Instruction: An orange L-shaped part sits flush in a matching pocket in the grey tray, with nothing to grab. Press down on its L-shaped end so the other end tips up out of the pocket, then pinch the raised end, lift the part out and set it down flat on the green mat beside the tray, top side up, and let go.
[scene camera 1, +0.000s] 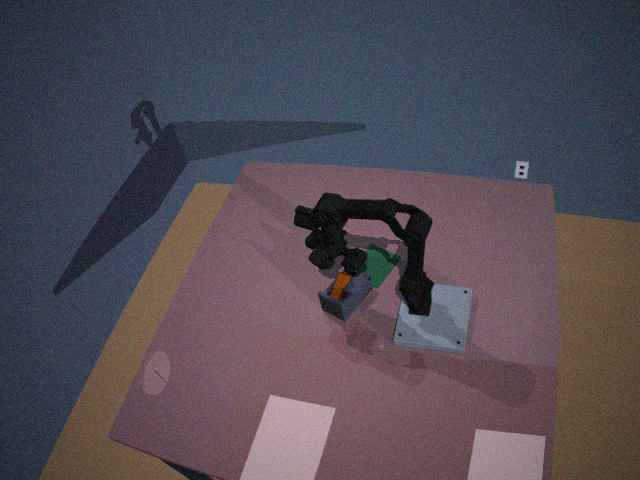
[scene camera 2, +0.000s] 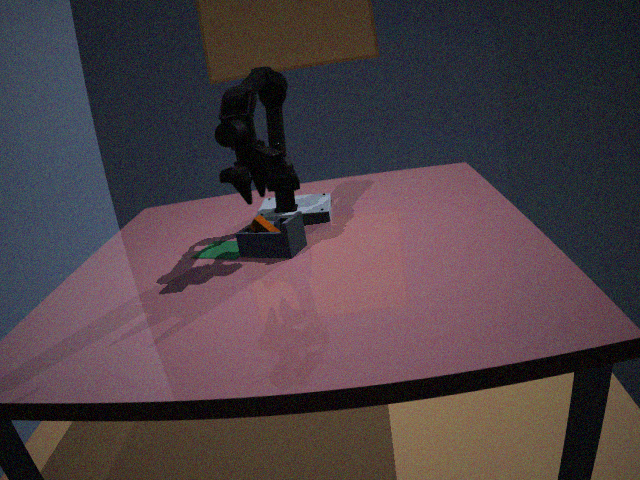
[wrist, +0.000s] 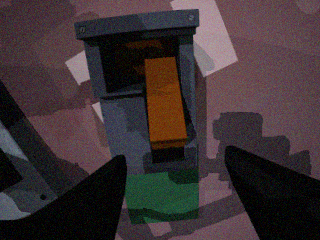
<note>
The gripper is open, with nothing in its grasp. Also in view: a green mat.
The gripper shows as well in scene camera 1 and in the wrist view.
</note>
